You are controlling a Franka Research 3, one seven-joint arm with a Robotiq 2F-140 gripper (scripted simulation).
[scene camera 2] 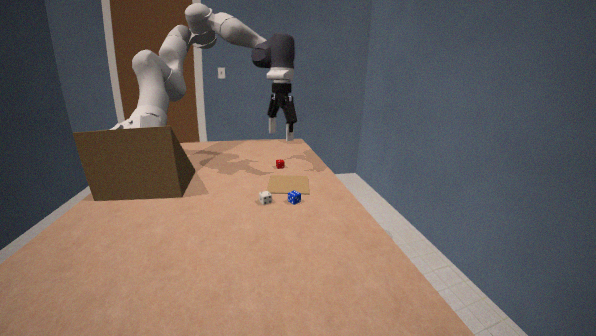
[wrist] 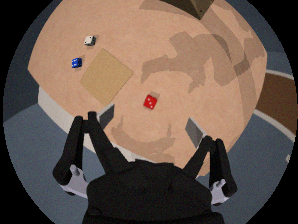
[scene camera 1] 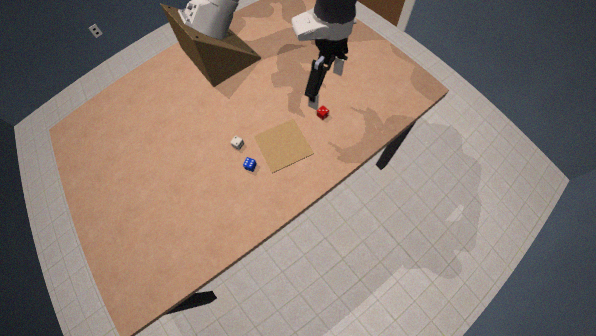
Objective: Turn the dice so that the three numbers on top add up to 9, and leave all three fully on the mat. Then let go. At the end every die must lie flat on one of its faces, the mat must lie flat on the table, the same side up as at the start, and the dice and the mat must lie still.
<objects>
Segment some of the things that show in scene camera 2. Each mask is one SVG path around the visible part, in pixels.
My gripper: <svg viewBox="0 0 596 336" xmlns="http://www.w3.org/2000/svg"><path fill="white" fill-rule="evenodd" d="M272 83L272 92L275 94L271 94L267 113L270 117L269 133L276 133L275 117L277 117L276 114L281 107L287 120L286 141L293 141L294 123L297 122L293 96L288 96L288 93L291 93L292 84Z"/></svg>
A tan mat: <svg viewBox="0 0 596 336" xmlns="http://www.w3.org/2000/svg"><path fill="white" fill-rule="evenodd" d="M267 189L270 193L288 194L295 190L301 194L310 194L308 176L271 175Z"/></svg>
</objects>
